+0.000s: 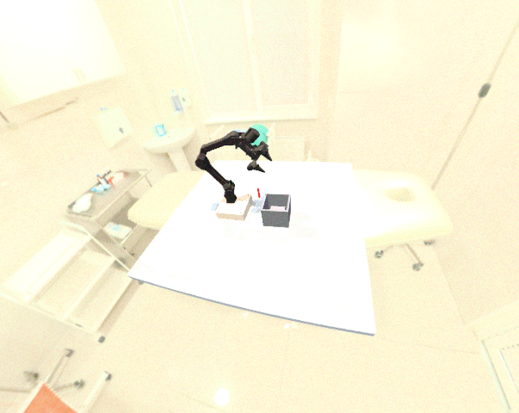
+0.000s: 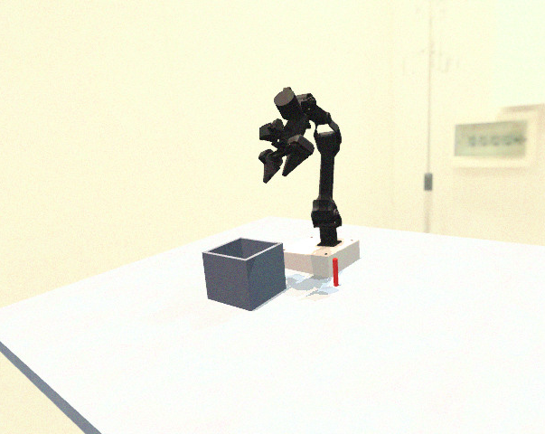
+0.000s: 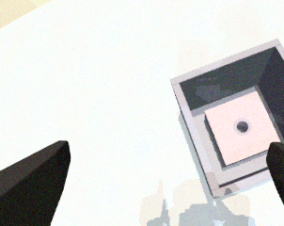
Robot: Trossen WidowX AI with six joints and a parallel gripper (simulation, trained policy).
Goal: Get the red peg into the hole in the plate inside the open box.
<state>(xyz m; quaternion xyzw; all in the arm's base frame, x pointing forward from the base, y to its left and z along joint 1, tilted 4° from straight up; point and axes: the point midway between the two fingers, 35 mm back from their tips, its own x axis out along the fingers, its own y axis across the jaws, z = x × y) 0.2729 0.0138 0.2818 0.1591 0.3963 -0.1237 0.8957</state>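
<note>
My gripper tip is now 28 cm above the red peg, 12 cm past it and 11 cm to the right of it.
</note>
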